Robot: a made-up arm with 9 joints.
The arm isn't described. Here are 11 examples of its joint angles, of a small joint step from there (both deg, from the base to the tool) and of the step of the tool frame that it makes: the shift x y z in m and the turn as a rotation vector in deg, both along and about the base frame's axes.
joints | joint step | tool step
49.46 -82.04 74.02 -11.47 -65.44 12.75 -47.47 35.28 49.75 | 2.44 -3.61 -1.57 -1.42 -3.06 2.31 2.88 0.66 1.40 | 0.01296 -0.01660 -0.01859 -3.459 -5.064 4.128
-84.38 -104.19 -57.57 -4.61 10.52 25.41 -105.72 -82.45 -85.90 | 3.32 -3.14 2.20 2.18 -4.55 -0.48 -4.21 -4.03 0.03 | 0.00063 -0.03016 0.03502 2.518 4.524 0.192
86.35 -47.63 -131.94 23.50 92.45 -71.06 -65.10 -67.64 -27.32 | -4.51 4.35 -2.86 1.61 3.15 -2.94 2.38 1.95 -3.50 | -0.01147 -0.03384 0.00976 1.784 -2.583 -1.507
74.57 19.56 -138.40 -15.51 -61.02 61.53 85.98 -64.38 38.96 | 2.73 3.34 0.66 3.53 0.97 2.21 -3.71 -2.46 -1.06 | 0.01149 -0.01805 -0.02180 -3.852 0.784 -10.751
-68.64 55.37 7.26 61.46 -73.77 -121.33 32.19 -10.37 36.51 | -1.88 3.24 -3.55 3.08 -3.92 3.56 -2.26 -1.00 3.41 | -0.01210 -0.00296 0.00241 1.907 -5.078 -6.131
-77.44 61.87 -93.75 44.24 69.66 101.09 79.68 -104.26 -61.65 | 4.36 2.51 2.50 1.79 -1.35 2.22 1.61 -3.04 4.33 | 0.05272 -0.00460 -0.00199 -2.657 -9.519 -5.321
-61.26 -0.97 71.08 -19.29 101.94 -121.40 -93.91 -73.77 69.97 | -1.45 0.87 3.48 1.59 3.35 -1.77 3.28 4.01 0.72 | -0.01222 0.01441 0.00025 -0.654 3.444 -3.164
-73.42 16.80 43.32 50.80 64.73 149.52 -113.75 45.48 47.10 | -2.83 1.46 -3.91 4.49 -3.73 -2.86 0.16 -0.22 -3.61 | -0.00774 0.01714 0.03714 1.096 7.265 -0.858
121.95 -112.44 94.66 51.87 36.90 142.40 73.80 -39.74 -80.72 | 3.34 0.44 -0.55 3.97 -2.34 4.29 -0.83 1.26 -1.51 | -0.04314 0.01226 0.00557 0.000 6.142 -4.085
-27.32 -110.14 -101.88 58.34 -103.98 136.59 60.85 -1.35 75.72 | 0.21 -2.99 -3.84 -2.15 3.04 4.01 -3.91 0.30 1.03 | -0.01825 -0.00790 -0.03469 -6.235 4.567 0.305
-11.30 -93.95 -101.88 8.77 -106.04 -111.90 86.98 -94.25 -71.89 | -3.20 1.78 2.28 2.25 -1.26 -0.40 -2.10 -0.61 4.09 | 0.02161 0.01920 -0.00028 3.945 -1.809 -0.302
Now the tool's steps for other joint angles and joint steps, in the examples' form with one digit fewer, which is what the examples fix.
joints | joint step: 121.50 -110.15 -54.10 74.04 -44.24 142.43 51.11 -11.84 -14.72 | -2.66 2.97 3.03 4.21 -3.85 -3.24 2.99 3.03 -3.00
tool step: 0.0082 0.0264 0.0422 -6.83 -7.24 4.82
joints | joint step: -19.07 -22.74 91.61 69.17 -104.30 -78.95 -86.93 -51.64 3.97 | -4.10 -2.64 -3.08 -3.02 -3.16 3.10 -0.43 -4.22 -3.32
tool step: -0.0795 0.0075 0.1010 6.92 -2.80 9.80
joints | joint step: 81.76 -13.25 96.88 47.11 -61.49 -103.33 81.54 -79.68 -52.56 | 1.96 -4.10 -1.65 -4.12 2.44 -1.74 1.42 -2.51 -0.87
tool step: 0.0020 0.0097 0.0562 -4.48 -3.84 -0.96
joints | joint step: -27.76 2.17 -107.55 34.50 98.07 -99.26 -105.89 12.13 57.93 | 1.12 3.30 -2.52 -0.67 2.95 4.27 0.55 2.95 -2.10
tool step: -0.0426 -0.0527 -0.0216 5.22 -3.19 -7.57
